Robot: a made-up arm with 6 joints.
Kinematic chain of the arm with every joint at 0, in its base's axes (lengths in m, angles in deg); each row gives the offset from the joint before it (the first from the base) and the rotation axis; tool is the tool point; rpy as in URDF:
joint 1: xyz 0 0 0.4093 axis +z
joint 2: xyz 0 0 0 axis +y
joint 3: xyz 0.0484 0 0.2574 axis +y
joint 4: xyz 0.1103 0 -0.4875 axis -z
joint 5: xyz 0 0 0 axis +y
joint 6: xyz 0.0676 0 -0.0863 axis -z
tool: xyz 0 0 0 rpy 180 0 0
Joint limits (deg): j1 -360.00..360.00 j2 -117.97..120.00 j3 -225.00..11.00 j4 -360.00..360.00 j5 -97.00..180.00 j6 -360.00..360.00
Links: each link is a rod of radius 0.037 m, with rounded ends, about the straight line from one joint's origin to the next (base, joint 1, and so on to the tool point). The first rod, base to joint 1, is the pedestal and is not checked.
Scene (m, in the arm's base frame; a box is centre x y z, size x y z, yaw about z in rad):
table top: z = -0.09
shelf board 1: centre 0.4 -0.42 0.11 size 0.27 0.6 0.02 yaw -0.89
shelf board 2: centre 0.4 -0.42 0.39 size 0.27 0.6 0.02 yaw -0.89
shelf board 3: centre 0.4 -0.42 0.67 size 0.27 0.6 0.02 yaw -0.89
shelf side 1: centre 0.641 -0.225 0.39 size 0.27 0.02 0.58 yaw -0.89
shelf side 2: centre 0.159 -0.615 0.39 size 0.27 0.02 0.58 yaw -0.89
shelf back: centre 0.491 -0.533 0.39 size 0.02 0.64 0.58 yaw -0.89
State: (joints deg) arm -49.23 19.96 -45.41 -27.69 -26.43 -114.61
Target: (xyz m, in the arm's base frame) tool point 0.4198 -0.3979 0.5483
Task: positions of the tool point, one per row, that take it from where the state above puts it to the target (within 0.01 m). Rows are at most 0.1 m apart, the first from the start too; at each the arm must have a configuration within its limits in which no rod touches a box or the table.
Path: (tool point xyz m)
1: 0.3464 -0.3285 0.2392
2: 0.3018 -0.2732 0.2392
3: 0.2552 -0.2155 0.2370
4: 0.2729 -0.2288 0.3187
5: 0.2772 -0.2269 0.4010
6: 0.2682 -0.2113 0.4790
7: 0.2469 -0.1844 0.5483
8: 0.2913 -0.2323 0.5693
9: 0.3361 -0.2856 0.5766
10: 0.3796 -0.3417 0.5697
11: 0.4198 -0.3979 0.5483

